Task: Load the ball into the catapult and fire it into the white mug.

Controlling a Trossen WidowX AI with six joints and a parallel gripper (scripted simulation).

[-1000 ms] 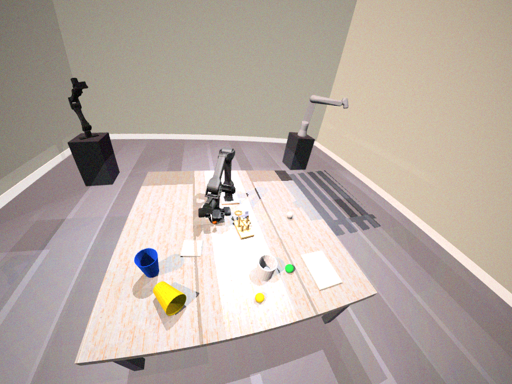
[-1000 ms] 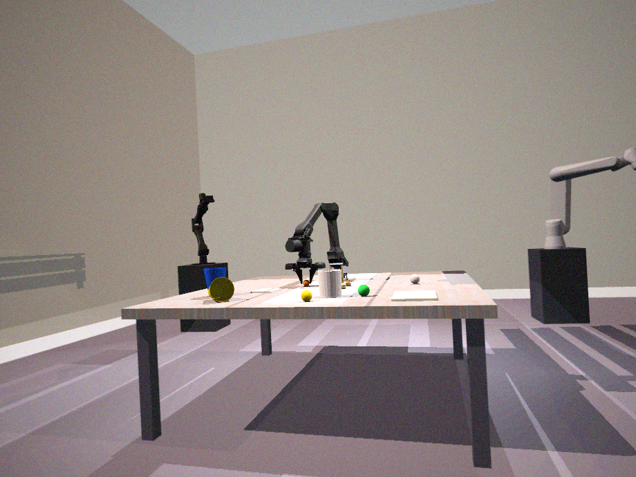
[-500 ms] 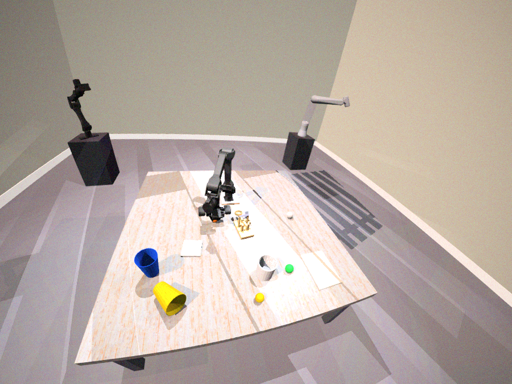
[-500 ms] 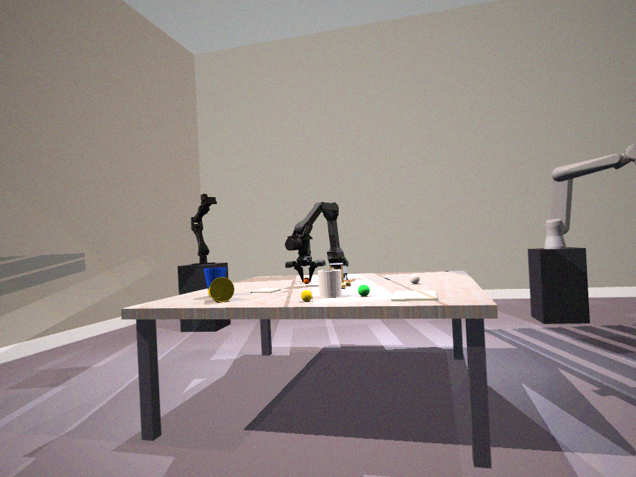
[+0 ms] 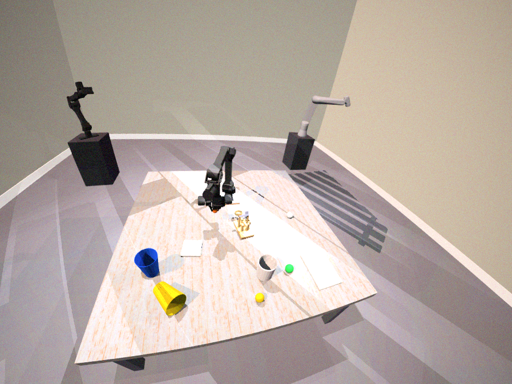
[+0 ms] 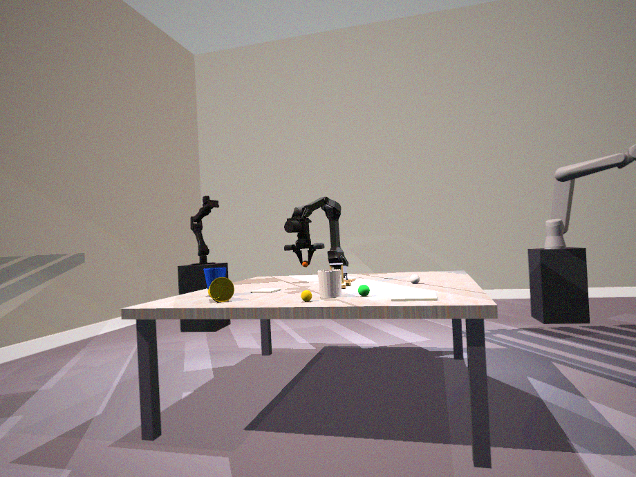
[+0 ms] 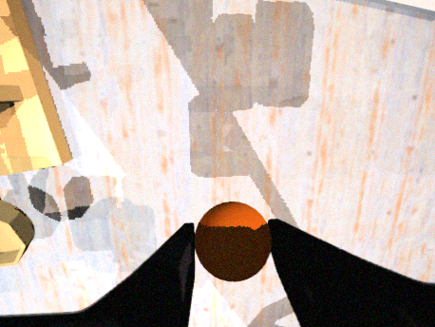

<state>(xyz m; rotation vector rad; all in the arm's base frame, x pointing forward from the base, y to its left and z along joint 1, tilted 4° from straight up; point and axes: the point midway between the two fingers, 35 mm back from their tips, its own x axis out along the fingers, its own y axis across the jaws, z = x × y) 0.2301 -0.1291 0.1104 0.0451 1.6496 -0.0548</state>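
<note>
The wooden catapult is 40 mm ahead of my gripper tip, 170 mm to the left of it and 50 mm below it. The rest, counted from my gripper tip: orange ball (right at my gripper tip); blue cup (270 mm ahead, 340 mm to the right, 70 mm below); white mug (390 mm ahead, 180 mm to the left, 70 mm below).
</note>
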